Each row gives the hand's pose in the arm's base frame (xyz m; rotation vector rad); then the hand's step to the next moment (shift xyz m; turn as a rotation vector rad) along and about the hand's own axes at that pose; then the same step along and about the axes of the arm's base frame.
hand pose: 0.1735 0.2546 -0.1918 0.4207 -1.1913 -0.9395
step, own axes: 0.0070 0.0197 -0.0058 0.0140 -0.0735 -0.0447
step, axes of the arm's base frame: 0.0136 0.0046 0.0163 0.0130 -0.0615 -0.0604
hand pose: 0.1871 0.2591 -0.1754 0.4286 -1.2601 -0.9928
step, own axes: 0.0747 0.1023 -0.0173 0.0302 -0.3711 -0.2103
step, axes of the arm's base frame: 0.0538 -0.0095 0.1156 0.0520 -0.2739 -0.3242
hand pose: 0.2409 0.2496 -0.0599 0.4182 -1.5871 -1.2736
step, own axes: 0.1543 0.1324 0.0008 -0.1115 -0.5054 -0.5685
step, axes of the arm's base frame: -0.0255 -0.0670 0.1903 0.3759 -0.4030 -0.5360
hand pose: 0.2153 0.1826 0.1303 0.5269 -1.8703 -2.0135
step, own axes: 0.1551 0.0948 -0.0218 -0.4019 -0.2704 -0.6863
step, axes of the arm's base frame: -0.1249 -0.1015 0.0873 0.6863 -0.3817 -0.2981
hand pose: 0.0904 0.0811 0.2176 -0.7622 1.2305 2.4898
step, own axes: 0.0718 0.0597 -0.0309 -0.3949 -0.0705 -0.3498
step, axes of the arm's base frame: -0.0756 -0.0607 -0.0165 0.4772 -0.2357 -0.0012
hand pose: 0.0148 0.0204 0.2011 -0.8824 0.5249 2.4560
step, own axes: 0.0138 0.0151 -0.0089 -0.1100 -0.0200 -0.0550
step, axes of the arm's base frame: -0.0133 -0.0125 -0.0127 0.1125 -0.0443 0.0301
